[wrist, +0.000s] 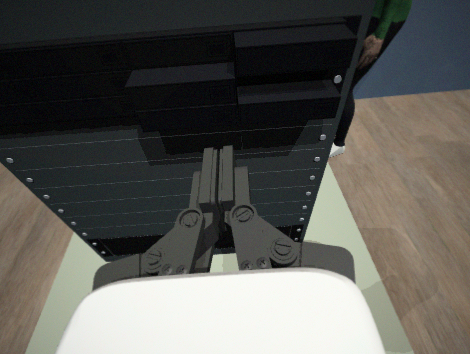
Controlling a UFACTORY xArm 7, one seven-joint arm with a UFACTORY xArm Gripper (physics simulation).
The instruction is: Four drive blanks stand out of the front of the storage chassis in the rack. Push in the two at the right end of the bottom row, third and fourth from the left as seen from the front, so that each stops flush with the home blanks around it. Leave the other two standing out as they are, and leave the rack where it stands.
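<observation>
The view takes in a rack (112, 112) together with the gripper (223, 164).
</observation>
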